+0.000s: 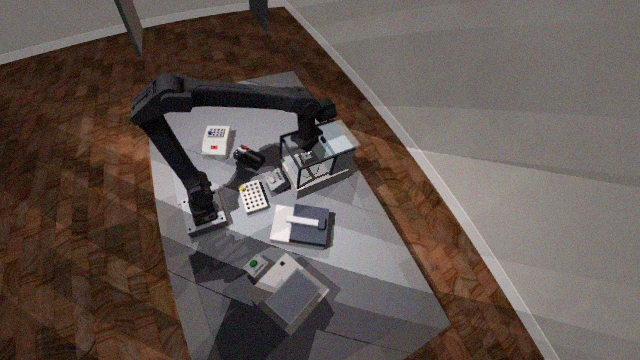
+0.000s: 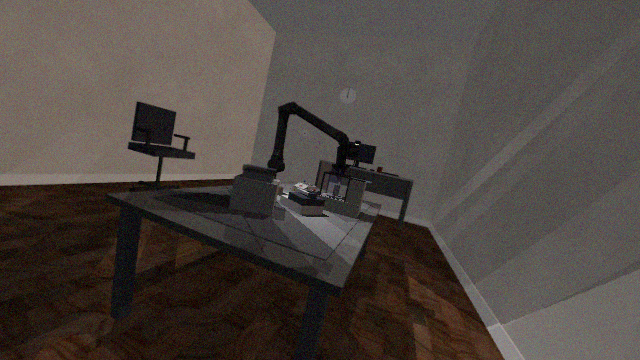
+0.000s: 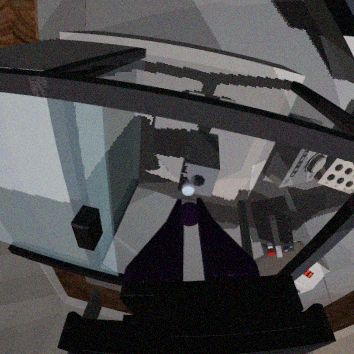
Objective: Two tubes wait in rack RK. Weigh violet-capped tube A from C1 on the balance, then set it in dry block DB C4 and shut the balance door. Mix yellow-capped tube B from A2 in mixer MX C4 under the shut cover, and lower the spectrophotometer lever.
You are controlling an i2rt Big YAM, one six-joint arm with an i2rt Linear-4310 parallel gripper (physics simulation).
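My gripper (image 1: 307, 148) (image 3: 189, 203) is shut on the violet cap of tube A (image 3: 189, 215), through the balance's open top. The tube's pale tip (image 3: 188, 190) shows beside the dark hole of the grey holder block (image 3: 204, 173) on the pan; whether it is above or in the hole I cannot tell. The balance (image 1: 322, 188) (image 2: 354, 197) has its glass door (image 1: 341, 138) (image 3: 82, 170) slid aside. Yellow-capped tube B (image 1: 243, 188) stands at a corner of rack RK (image 1: 264, 205). The white block with a red display (image 1: 210, 151) (image 3: 312, 280) looks like the dry block.
A white and dark-blue device with a white lever (image 1: 305, 221) stands near the balance. A light device with a clear cover (image 1: 294, 296) stands beside a green-button box (image 1: 253, 263). A black holder with a red item (image 1: 250, 159) and a small grey knob box (image 1: 275, 180) stand near the balance.
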